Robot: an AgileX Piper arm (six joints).
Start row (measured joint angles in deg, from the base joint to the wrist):
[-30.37 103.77 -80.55 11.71 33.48 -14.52]
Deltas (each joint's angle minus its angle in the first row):
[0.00 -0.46 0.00 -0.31 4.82 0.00]
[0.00 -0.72 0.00 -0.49 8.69 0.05]
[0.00 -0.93 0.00 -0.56 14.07 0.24]
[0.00 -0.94 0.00 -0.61 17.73 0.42]
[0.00 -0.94 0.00 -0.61 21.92 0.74]
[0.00 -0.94 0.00 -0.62 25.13 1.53]
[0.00 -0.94 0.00 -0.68 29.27 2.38]
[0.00 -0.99 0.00 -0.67 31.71 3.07]
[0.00 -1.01 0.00 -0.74 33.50 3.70]
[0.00 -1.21 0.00 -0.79 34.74 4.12]
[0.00 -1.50 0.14 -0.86 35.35 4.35]
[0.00 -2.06 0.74 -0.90 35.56 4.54]
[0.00 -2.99 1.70 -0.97 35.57 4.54]
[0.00 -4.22 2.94 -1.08 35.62 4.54]
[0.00 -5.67 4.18 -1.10 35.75 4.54]
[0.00 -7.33 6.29 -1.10 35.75 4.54]
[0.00 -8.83 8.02 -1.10 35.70 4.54]
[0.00 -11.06 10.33 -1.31 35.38 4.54]
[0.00 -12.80 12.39 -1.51 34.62 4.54]
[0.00 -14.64 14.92 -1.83 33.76 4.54]
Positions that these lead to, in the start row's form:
[-30.37 103.31 -80.55 11.40 38.30 -14.52]
[-30.37 103.05 -80.55 11.22 42.17 -14.47]
[-30.37 102.84 -80.55 11.15 47.55 -14.28]
[-30.37 102.83 -80.55 11.10 51.21 -14.10]
[-30.37 102.83 -80.55 11.10 55.40 -13.78]
[-30.37 102.83 -80.55 11.09 58.61 -12.99]
[-30.37 102.83 -80.55 11.03 62.75 -12.14]
[-30.37 102.78 -80.55 11.04 65.19 -11.45]
[-30.37 102.76 -80.55 10.97 66.98 -10.82]
[-30.37 102.56 -80.55 10.92 68.22 -10.40]
[-30.37 102.27 -80.41 10.85 68.83 -10.17]
[-30.37 101.71 -79.81 10.81 69.04 -9.98]
[-30.37 100.78 -78.85 10.74 69.05 -9.98]
[-30.37 99.55 -77.61 10.63 69.10 -9.98]
[-30.37 98.10 -76.37 10.61 69.23 -9.98]
[-30.37 96.44 -74.26 10.61 69.23 -9.98]
[-30.37 94.94 -72.53 10.61 69.18 -9.98]
[-30.37 92.71 -70.22 10.40 68.86 -9.98]
[-30.37 90.97 -68.16 10.20 68.10 -9.98]
[-30.37 89.13 -65.63 9.88 67.24 -9.98]

